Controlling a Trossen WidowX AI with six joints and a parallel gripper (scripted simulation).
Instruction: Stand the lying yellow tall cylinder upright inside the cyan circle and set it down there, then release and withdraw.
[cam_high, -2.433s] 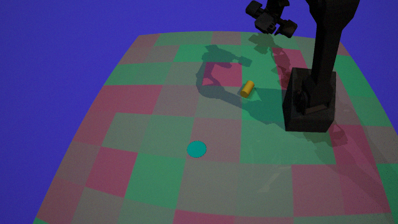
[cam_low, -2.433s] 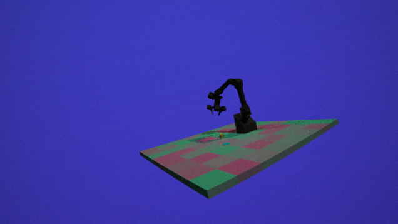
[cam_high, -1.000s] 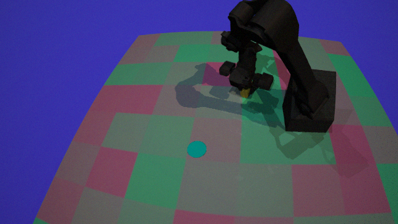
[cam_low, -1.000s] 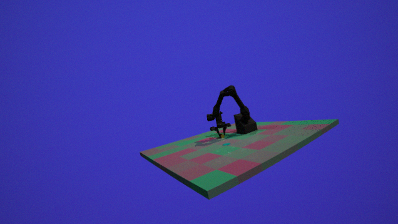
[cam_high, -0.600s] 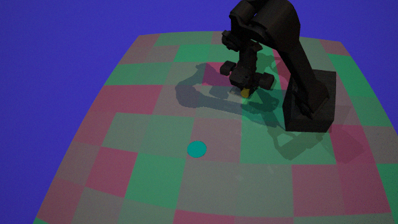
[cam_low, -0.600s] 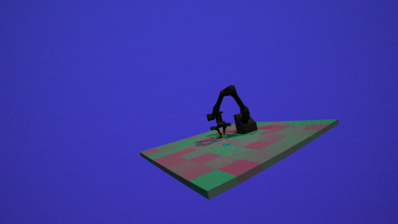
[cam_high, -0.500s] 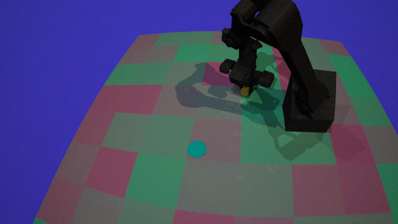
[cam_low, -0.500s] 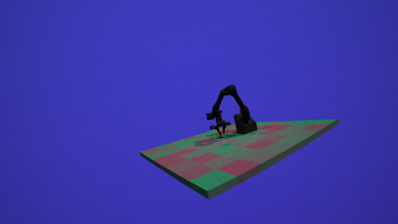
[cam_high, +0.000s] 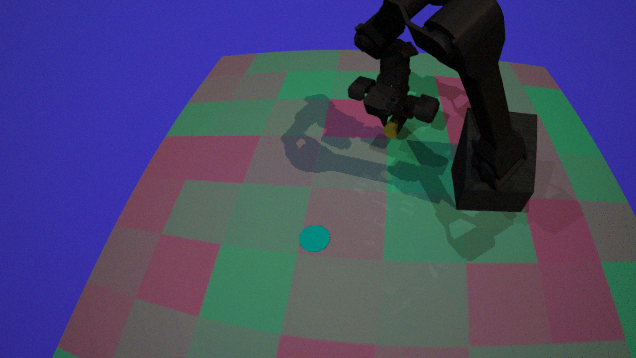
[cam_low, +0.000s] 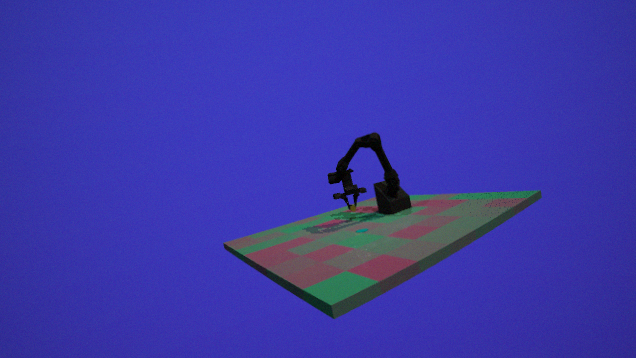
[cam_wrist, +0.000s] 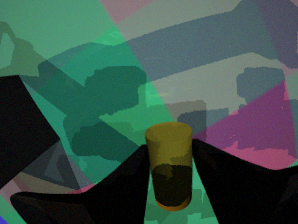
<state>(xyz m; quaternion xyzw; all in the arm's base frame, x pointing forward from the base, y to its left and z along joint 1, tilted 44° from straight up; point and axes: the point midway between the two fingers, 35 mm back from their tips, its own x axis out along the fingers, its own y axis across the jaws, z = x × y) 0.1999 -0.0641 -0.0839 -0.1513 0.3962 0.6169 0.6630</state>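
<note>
My gripper tip is now 250 mm to the right of the cyan circle, 120 mm short of it and 70 mm above it. The rest, counted from my gripper tip: yellow tall cylinder 20 mm to the right, 10 mm behind.
</note>
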